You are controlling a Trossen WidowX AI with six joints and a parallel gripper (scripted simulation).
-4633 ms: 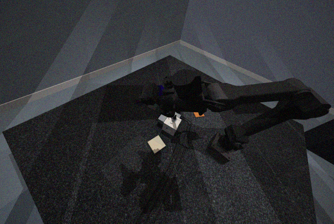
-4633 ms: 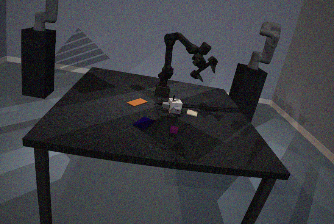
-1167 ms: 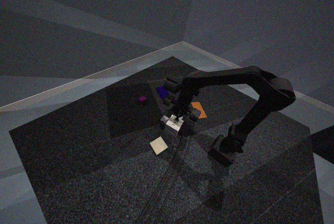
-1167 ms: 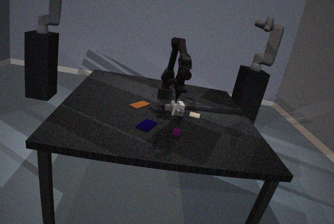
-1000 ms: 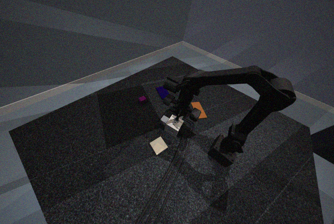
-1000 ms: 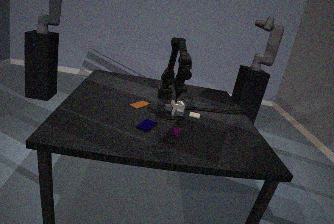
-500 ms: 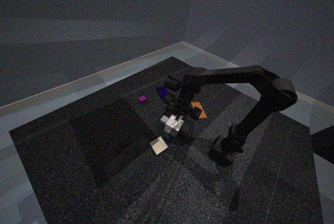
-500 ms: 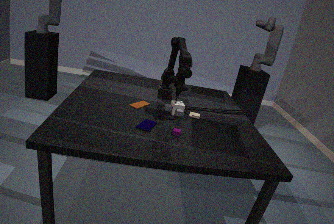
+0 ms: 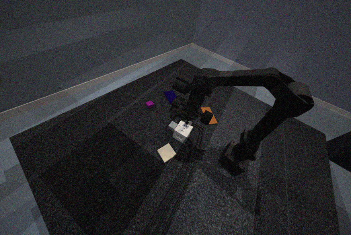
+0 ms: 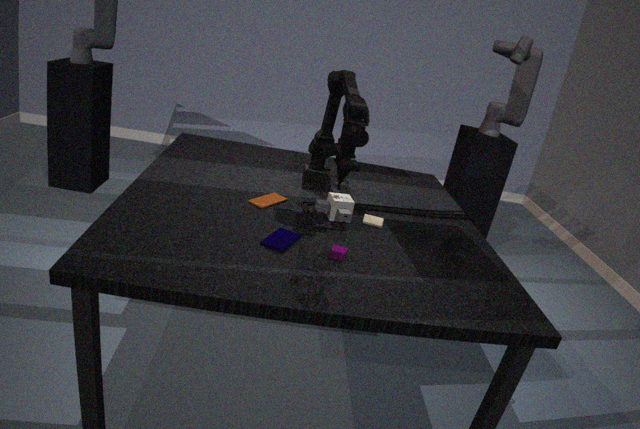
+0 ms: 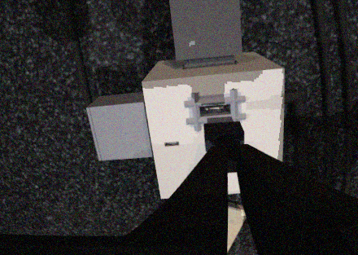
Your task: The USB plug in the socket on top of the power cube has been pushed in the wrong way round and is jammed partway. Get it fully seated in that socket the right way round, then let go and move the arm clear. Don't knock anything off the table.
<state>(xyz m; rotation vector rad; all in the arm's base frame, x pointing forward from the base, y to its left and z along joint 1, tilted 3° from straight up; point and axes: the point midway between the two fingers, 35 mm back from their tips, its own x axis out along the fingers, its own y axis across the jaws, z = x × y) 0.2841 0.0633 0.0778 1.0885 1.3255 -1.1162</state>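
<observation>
Now: the dark USB plug 2 cm below my gripper tip. From my gripper tip the other things lie so: cream block (1 cm behind, 15 cm to the left, 13 cm below); magenta cube (29 cm ahead, 12 cm below); orange flat tile (4 cm behind, 23 cm to the right, 13 cm below).
</observation>
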